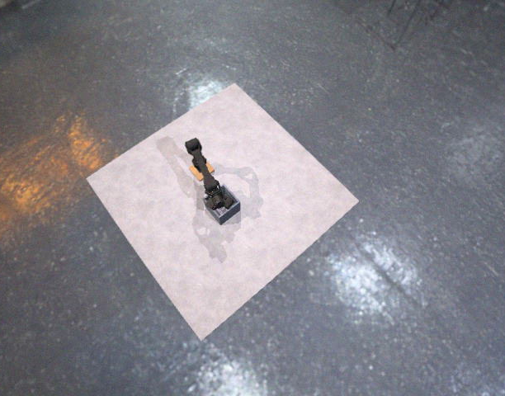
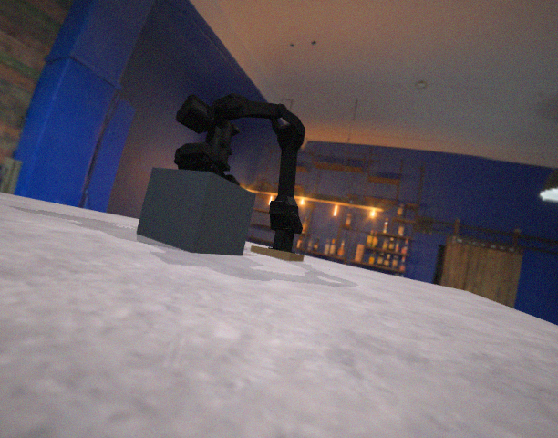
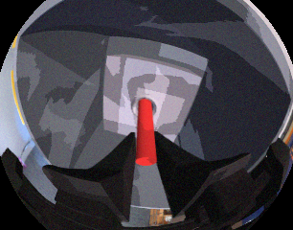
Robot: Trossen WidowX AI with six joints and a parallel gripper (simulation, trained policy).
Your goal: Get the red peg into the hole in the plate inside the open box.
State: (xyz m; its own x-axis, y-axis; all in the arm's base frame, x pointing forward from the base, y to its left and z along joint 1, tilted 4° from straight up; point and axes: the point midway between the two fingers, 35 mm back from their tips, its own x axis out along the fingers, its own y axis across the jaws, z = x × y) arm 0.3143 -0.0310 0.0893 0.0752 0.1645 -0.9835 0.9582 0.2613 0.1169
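Now: the red peg 1 cm to the right of my gripper tip and 1 cm below it. From my gripper tip the other things lie so: light plate (4 cm below, 1 cm to the right, 1 cm ahead).
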